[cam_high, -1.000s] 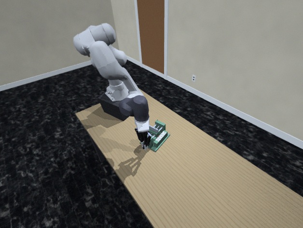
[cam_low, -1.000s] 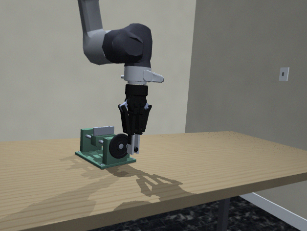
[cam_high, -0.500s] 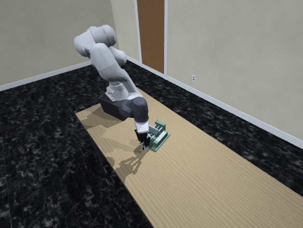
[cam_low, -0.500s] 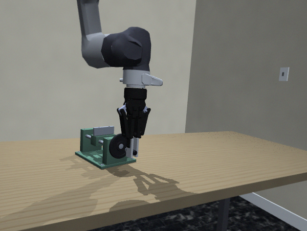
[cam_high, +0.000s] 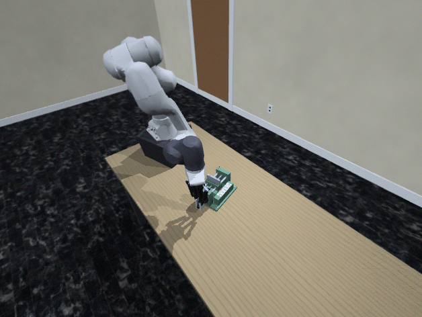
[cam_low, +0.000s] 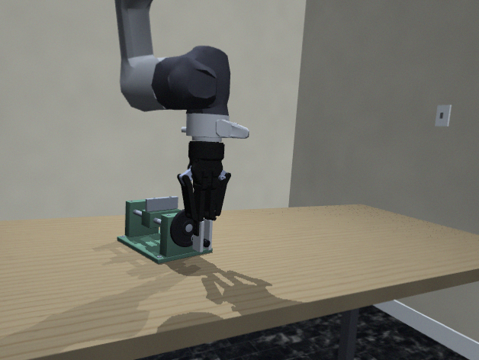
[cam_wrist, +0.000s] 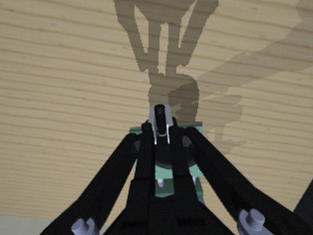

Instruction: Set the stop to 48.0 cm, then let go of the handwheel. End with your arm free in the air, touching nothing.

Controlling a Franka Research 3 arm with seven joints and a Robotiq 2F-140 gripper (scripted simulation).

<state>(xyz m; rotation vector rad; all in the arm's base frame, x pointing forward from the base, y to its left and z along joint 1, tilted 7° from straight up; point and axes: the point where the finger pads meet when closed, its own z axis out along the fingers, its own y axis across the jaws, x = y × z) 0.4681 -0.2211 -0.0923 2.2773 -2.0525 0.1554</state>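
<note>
Right now my hand is 2 cm to the right of the black handwheel, 1 cm past it and 1 cm above it. The rest, counted from my hand: stop block: 14 cm to the left, 3 cm above, 2 cm behind.
</note>
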